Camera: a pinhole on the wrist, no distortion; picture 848 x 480 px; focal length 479.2 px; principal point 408.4 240.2 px. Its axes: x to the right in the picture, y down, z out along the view. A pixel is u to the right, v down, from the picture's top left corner.
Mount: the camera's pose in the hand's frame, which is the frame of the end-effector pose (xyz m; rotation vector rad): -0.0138 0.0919 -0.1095 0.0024 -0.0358 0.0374
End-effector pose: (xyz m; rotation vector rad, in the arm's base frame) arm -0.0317 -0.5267 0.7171 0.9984 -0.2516 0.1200
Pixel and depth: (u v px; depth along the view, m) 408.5 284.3 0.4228
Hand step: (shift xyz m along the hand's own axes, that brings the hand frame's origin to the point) -0.0303 0.1295 0.3131
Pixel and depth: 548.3 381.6 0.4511
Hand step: 0.0966 0.2284 0.3463
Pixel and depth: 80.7 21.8 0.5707
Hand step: -0.4142 -0.1843 0.4464
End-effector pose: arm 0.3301 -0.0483 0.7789 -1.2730 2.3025 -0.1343
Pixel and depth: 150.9 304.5 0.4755
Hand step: -0.2884 0.1447 0.3566
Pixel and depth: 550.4 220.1 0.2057
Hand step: 0.0400 0.0849 0.0982
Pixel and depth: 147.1 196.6 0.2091
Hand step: -0.1344 0.0680 0.0953
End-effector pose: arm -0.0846 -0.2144 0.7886 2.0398 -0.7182 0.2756
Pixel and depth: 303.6 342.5 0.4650
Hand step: -0.1357 0.1859 0.3517
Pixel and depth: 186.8 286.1 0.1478
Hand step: -0.0879 0.1030 0.0358
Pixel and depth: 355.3 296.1 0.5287
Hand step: -0.0935 0.1497 0.4169
